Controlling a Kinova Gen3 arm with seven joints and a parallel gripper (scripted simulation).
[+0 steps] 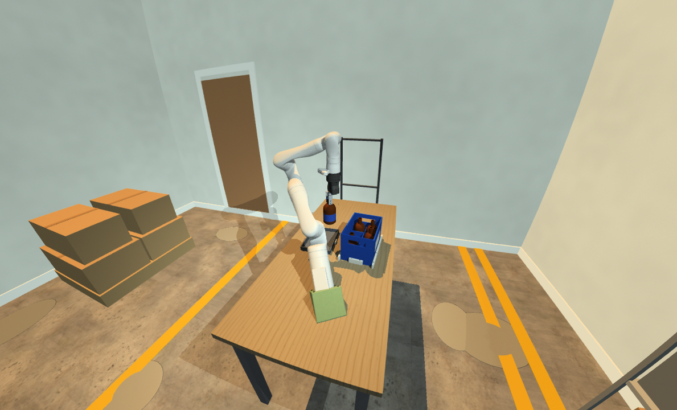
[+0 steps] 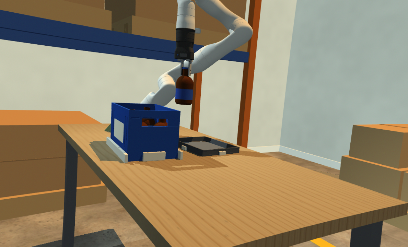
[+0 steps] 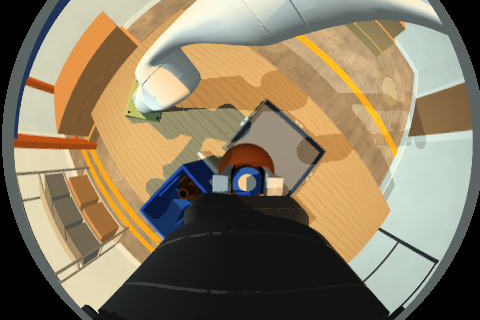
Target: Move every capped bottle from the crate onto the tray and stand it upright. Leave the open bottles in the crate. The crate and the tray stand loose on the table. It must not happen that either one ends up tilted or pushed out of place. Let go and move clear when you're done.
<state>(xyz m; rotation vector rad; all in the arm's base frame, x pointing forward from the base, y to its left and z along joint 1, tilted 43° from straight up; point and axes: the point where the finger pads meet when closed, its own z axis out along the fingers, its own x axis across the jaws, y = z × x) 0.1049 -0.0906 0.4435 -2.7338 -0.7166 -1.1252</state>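
The brown capped bottle is 60 mm below my hand. Round my hand: dark tray (60 mm ahead, 80 mm to the left, 310 mm below); then blue crate (20 mm ahead, 200 mm to the right, 240 mm below).
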